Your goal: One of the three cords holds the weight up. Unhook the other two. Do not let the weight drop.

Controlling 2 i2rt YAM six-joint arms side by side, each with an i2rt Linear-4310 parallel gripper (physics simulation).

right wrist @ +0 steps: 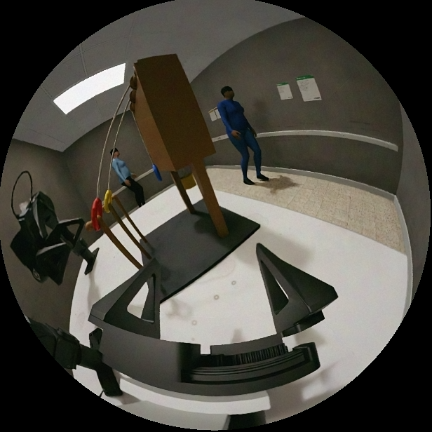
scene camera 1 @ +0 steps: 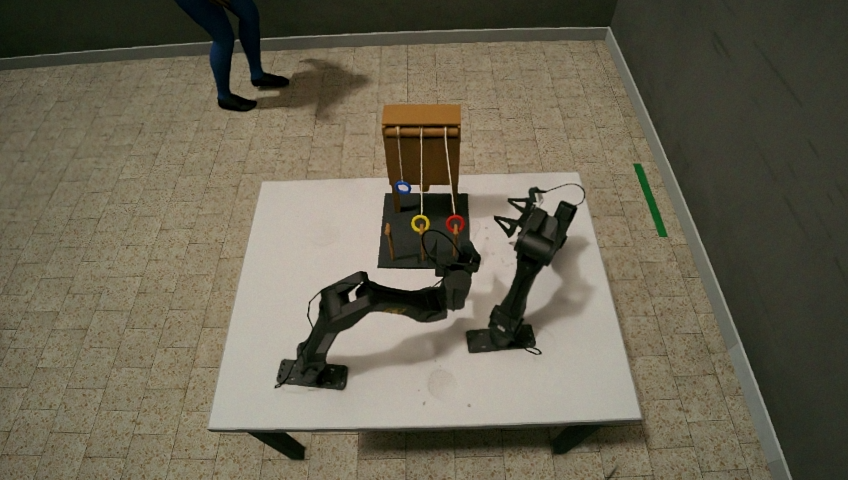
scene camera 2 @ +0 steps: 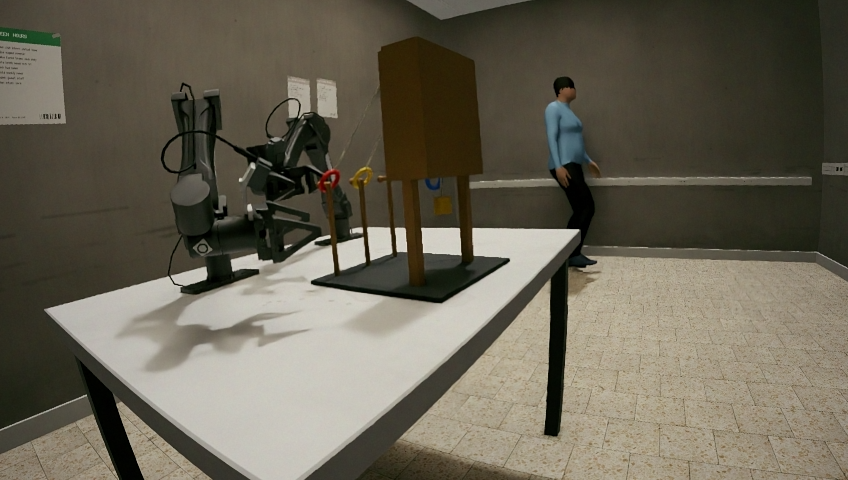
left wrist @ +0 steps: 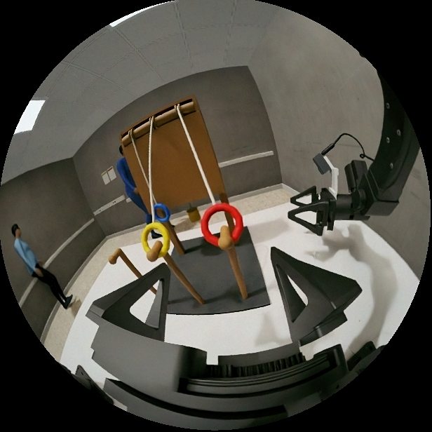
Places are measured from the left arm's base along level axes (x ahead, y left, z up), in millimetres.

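Pixels of known places: left gripper, fingertip midpoint: (scene camera 1: 453, 241) (scene camera 2: 311, 181); right gripper, fingertip midpoint: (scene camera 1: 500, 208) (scene camera 2: 315, 223); left arm's base, origin of the base link: (scene camera 1: 312, 374) (scene camera 2: 342, 240); right arm's base, origin of the base link: (scene camera 1: 500, 339) (scene camera 2: 221, 282).
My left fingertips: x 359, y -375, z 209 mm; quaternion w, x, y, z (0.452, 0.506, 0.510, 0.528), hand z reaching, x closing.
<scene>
For each thing: its middle in the pictures, then the offset to it from my left fingertips. Level surfaces: height alone.
- blue ring, body centre: (scene camera 2: 433, 178) (scene camera 1: 402, 187) 197 mm ahead, 173 mm left, 15 mm down
- yellow ring, body centre: (scene camera 2: 362, 178) (scene camera 1: 420, 223) 55 mm ahead, 101 mm left, 3 mm down
- red ring, body centre: (scene camera 2: 329, 181) (scene camera 1: 455, 223) 63 mm ahead, 1 mm right, 2 mm down
- yellow-brown weight, body centre: (scene camera 2: 442, 205) 257 mm ahead, 113 mm left, 67 mm down
- white table, its level: 209 mm down
A blue ring (scene camera 1: 396, 189) (left wrist: 168, 213) (right wrist: 157, 172) hangs free on its cord before the wooden box, off the bare left peg (scene camera 1: 390, 245) (scene camera 2: 391, 220). A yellow ring (scene camera 1: 412, 223) (scene camera 2: 370, 175) (left wrist: 145, 240) sits around the middle peg. A red ring (scene camera 1: 447, 223) (scene camera 2: 338, 177) (left wrist: 205, 224) sits around the right peg. The yellow-brown weight (scene camera 2: 442, 205) (left wrist: 193, 215) (right wrist: 188, 181) hangs below the box, above the base. My left gripper (left wrist: 216, 262) is open and empty, in front of the red ring. My right gripper (scene camera 1: 501, 209) (right wrist: 203, 256) is open and empty, right of the stand.
The wooden box (scene camera 1: 421, 160) (scene camera 2: 446, 113) stands on legs on a dark base plate (scene camera 1: 392, 205) (scene camera 2: 446, 292). The white table (scene camera 1: 297, 226) carries both arms. In scene camera 1 the left arm reaches across the front of the stand. Two people stand away from the table.
</scene>
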